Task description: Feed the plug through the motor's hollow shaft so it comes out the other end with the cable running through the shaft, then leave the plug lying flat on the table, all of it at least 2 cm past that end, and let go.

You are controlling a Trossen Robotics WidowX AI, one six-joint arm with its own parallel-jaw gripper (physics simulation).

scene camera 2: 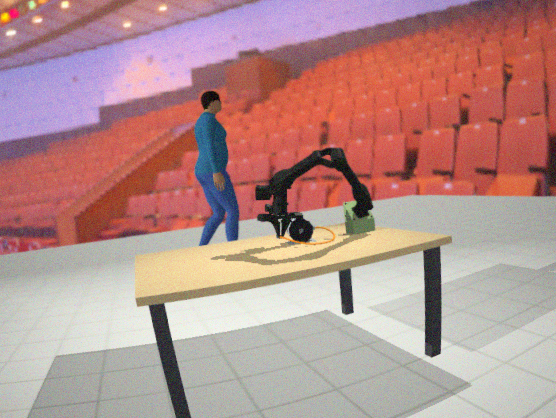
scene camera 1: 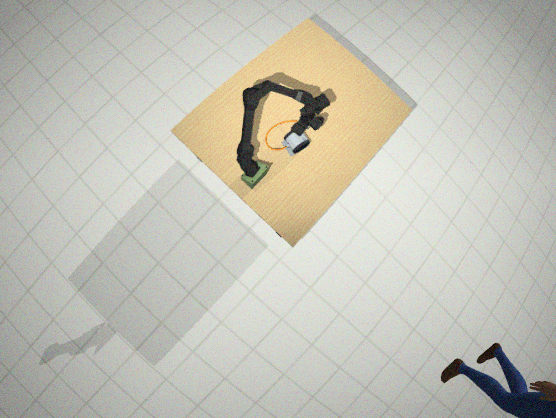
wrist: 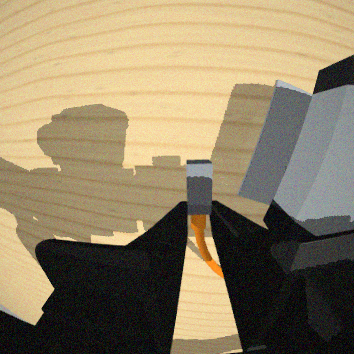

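Pixels of known places: gripper, between the fingertips: (scene camera 2: 280, 237) (scene camera 1: 304, 125) (wrist: 197, 207); arm's base, origin of its link: (scene camera 2: 360, 211) (scene camera 1: 252, 171).
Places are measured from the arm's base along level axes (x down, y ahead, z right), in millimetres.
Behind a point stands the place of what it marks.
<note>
My gripper (scene camera 1: 298, 131) {y 386, x 55, z 53 mm} (scene camera 2: 281, 235) {y 386, x 55, z 53 mm} (wrist: 197, 207) {y 386, x 55, z 53 mm} is shut on the plug (wrist: 199, 187) {y 384, x 47, z 69 mm}, a small grey block with a lighter end, which sticks out past the fingertips. The orange cable (scene camera 1: 266, 136) {y 216, x 85, z -72 mm} (scene camera 2: 334, 234) {y 175, x 73, z -37 mm} (wrist: 202, 245) {y 383, x 53, z 25 mm} leaves the plug's rear between the fingers and curves in a loop beside the motor. The motor (scene camera 1: 296, 142) {y 253, x -3, z 80 mm} (scene camera 2: 301, 230) {y 279, x 44, z 61 mm} (wrist: 327, 150) {y 328, x 27, z 91 mm}, a silver-grey body with black ends, stands on the table, close to the right of the gripper in the wrist view. The plug is outside the motor and apart from it. The shaft opening cannot be made out.
The wooden table (scene camera 1: 350, 75) {y 872, x 93, z 75 mm} (scene camera 2: 200, 280) {y 839, x 93, z -297 mm} bears the arm's green base (scene camera 1: 256, 175) {y -11, x -34, z 30 mm} (scene camera 2: 360, 225) {y 28, x 58, z -30 mm} near one edge. The arm arches over the table. A person (scene camera 1: 520, 400) (scene camera 2: 212, 150) in blue is on the floor away from the table.
</note>
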